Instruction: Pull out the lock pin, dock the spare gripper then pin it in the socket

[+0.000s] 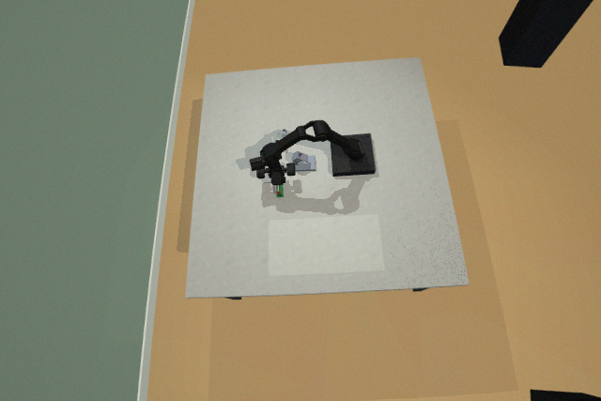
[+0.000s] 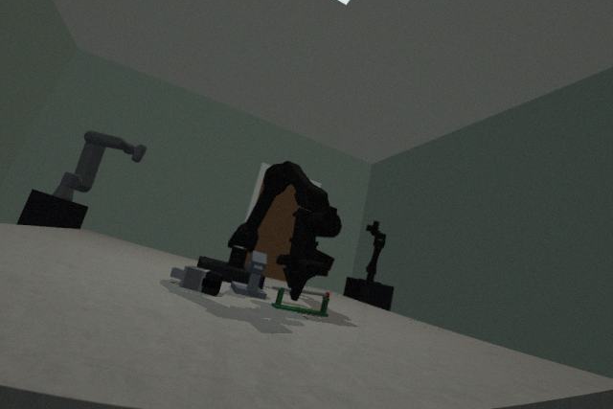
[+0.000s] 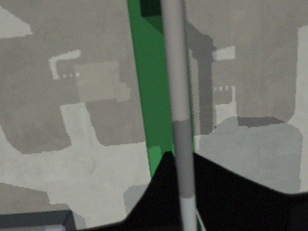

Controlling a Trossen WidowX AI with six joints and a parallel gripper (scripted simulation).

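My gripper tip is 20 mm to the right of the green rack. The rest, counted from my gripper tip: spare gripper (230 mm to the right, 10 mm ahead); grey mount socket (100 mm to the right, 100 mm behind, 30 mm above).
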